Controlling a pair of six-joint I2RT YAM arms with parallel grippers.
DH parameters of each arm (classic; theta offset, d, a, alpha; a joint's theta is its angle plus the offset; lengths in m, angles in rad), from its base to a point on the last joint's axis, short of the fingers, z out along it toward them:
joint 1: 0 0.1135 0.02 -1.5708
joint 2: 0 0 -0.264 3.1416
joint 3: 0.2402 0 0.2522 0
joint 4: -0.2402 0 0.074 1.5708
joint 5: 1.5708 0 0 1.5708
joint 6: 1.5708 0.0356 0 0
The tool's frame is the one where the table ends.
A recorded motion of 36 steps. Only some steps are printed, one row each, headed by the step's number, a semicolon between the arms.
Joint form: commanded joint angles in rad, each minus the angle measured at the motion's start. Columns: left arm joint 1, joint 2, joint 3, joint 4, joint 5, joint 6; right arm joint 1, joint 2, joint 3, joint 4, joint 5, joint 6.
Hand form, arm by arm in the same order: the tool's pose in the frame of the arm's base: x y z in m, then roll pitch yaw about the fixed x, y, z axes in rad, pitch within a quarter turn. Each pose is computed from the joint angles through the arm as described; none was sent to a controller.
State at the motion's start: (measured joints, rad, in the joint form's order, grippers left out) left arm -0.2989 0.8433 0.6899 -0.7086 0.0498 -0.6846; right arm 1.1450 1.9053 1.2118 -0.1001 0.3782 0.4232
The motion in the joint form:
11: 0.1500 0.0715 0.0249 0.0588 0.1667 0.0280; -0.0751 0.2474 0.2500 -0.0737 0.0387 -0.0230
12: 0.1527 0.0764 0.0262 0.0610 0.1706 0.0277; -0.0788 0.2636 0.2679 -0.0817 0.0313 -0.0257
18: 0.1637 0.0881 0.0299 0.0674 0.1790 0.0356; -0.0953 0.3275 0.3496 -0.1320 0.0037 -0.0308
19: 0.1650 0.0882 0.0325 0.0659 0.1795 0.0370; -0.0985 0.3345 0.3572 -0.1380 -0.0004 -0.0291
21: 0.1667 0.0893 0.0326 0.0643 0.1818 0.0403; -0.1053 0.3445 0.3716 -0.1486 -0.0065 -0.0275
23: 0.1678 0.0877 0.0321 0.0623 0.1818 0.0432; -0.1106 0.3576 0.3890 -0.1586 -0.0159 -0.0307
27: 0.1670 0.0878 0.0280 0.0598 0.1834 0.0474; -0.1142 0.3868 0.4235 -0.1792 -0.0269 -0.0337
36: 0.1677 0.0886 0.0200 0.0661 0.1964 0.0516; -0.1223 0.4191 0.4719 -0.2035 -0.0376 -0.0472
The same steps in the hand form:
11: 0.1796 -0.0347 0.2511 -2.5153 0.4383 -2.5718; 0.2341 0.3977 0.1431 -3.0971 0.8004 -2.6087
12: 0.1806 -0.0345 0.2509 -2.5137 0.4351 -2.5708; 0.2370 0.3998 0.1406 -3.0967 0.7920 -2.6054
18: 0.1833 -0.0331 0.2507 -2.5126 0.4344 -2.5706; 0.2493 0.4076 0.1322 -3.0952 0.7529 -2.5998
19: 0.1834 -0.0329 0.2514 -2.5121 0.4358 -2.5705; 0.2510 0.4079 0.1308 -3.0970 0.7467 -2.6029
21: 0.1835 -0.0326 0.2512 -2.5137 0.4346 -2.5734; 0.2547 0.4080 0.1297 -3.1001 0.7390 -2.6093
23: 0.1831 -0.0324 0.2511 -2.5154 0.4356 -2.5752; 0.2579 0.4091 0.1281 -3.1024 0.7303 -2.6080
27: 0.1825 -0.0325 0.2496 -2.5207 0.4321 -2.5823; 0.2617 0.4128 0.1232 -3.1004 0.7125 -2.6014
36: 0.1824 -0.0328 0.2475 -2.5156 0.4264 -2.5911; 0.2686 0.4171 0.1206 -3.0939 0.7007 -2.5888

